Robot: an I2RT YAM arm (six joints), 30 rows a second.
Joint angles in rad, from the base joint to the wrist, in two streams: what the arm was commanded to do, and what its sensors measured. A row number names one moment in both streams.
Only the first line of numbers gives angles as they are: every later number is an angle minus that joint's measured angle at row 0.
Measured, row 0: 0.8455, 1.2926, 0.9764, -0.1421, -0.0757, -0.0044
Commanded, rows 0 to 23: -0.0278, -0.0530, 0.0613, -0.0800, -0.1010, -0.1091; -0.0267, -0.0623, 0.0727, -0.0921, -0.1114, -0.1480; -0.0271, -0.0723, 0.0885, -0.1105, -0.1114, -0.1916; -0.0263, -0.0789, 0.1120, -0.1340, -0.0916, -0.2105; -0.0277, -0.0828, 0.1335, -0.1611, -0.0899, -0.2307; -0.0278, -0.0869, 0.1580, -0.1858, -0.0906, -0.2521; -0.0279, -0.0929, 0.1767, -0.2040, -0.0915, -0.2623; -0.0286, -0.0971, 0.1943, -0.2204, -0.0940, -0.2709; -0.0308, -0.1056, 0.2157, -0.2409, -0.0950, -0.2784; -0.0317, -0.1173, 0.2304, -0.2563, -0.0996, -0.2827; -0.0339, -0.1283, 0.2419, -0.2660, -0.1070, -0.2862; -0.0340, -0.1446, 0.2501, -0.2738, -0.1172, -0.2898; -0.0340, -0.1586, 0.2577, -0.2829, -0.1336, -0.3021; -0.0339, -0.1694, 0.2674, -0.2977, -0.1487, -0.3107; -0.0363, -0.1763, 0.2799, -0.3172, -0.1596, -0.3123; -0.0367, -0.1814, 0.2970, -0.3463, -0.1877, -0.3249; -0.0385, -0.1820, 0.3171, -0.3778, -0.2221, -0.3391; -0.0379, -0.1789, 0.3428, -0.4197, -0.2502, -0.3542; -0.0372, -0.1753, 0.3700, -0.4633, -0.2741, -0.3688; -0.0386, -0.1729, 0.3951, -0.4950, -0.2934, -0.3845; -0.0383, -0.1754, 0.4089, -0.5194, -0.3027, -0.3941; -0.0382, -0.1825, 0.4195, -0.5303, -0.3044, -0.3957; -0.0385, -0.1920, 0.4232, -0.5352, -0.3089, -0.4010; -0.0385, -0.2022, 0.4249, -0.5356, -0.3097, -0.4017
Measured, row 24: -0.0343, -0.1705, 0.3963, -0.4520, -0.2442, -0.3399
